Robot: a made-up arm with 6 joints.
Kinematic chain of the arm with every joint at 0, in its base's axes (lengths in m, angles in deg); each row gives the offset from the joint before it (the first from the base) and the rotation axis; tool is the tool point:
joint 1: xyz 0 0 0.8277 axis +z
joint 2: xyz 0.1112 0 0 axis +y
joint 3: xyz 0 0 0.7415 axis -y
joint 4: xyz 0 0 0.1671 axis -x
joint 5: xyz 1.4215 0 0 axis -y
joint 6: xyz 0.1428 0 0 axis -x
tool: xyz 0 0 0
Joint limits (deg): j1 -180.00..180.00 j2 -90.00..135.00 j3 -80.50..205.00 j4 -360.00..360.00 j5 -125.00..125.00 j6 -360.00..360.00
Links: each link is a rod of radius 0.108 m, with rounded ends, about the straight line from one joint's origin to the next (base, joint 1, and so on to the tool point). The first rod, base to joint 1, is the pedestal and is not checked.
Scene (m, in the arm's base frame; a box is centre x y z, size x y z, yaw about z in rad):
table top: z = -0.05
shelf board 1: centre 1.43 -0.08 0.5 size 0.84 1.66 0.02 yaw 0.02
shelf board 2: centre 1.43 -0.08 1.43 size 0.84 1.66 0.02 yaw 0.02
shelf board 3: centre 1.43 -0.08 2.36 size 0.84 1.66 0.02 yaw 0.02
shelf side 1: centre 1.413 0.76 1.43 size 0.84 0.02 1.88 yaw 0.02
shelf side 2: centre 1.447 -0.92 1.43 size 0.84 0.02 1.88 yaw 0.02
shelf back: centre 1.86 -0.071 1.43 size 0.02 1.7 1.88 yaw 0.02
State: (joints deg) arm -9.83 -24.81 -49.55 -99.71 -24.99 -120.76
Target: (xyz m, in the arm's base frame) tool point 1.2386 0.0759 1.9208
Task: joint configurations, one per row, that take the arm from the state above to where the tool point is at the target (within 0.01 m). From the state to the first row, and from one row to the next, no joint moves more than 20 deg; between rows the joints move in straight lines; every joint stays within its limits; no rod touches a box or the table.
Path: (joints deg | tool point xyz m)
1: -11.34 -33.98 -54.71 -88.76 -41.66 -120.76 | 1.1800 -0.1399 1.0560
2: -12.85 -43.14 -59.87 -77.81 -58.33 -120.76 | 1.0774 -0.1239 1.0734
3: -14.36 -52.31 -65.03 -66.85 -74.99 -120.76 | 0.9731 -0.1182 1.0700
4: -15.87 -61.48 -70.18 -55.90 -91.66 -120.76 | 0.8729 -0.1253 1.0534
5: -17.38 -70.65 -75.34 -44.95 -108.33 -120.76 | 0.7820 -0.1444 1.0318
6: -18.89 -79.81 -80.50 -34.00 -125.00 -120.76 | 0.7040 -0.1718 1.0129
7: -15.23 -78.38 -73.43 -47.00 -106.16 -120.76 | 0.7550 -0.1016 1.1696
8: -11.58 -76.95 -66.35 -60.00 -87.33 -120.76 | 0.7840 -0.0346 1.3520
9: -7.92 -75.52 -59.28 -73.00 -68.49 -120.76 | 0.7826 0.0194 1.5484
10: -4.26 -74.09 -52.20 -86.00 -49.66 -120.76 | 0.7494 0.0531 1.7434
11: -0.61 -72.66 -45.13 -99.00 -30.82 -120.76 | 0.6909 0.0649 1.9207
12: -0.15 -58.33 -36.59 -99.64 -28.91 -120.76 | 0.8506 0.0658 1.9558
13: 0.30 -43.99 -28.06 -100.29 -27.00 -120.76 | 1.0361 0.0692 1.9581
14: 0.76 -29.66 -19.52 -100.94 -25.09 -120.76 | 1.2385 0.0759 1.9209

